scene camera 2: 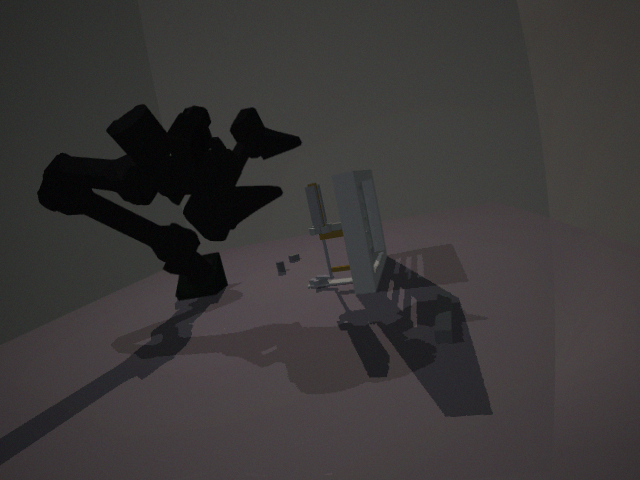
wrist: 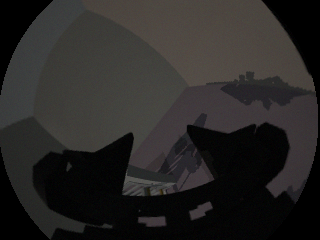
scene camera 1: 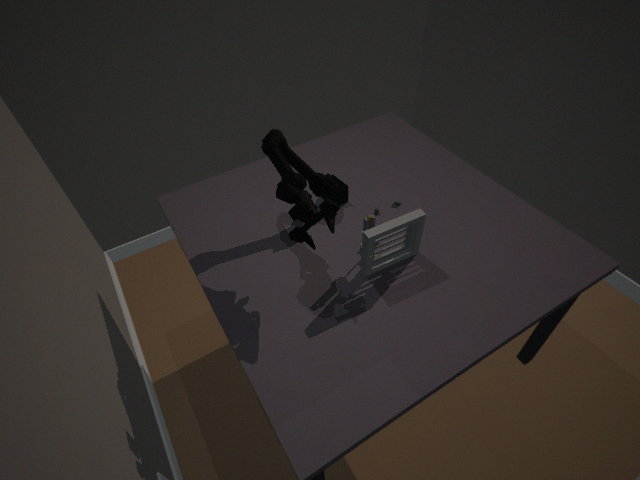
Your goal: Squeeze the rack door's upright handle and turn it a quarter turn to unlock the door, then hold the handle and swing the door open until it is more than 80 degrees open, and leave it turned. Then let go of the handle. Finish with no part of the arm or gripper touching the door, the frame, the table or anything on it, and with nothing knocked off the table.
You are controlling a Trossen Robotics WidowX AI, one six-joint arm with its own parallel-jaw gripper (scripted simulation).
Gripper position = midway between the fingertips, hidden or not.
Observation:
My gripper (scene camera 2: 291, 164) is open, holding nothing. Further things: a grey rack (scene camera 2: 366, 269).
My gripper shows as well in the wrist view (wrist: 160, 131) and in scene camera 1 (scene camera 1: 323, 241). The grey rack also shows in the wrist view (wrist: 139, 175).

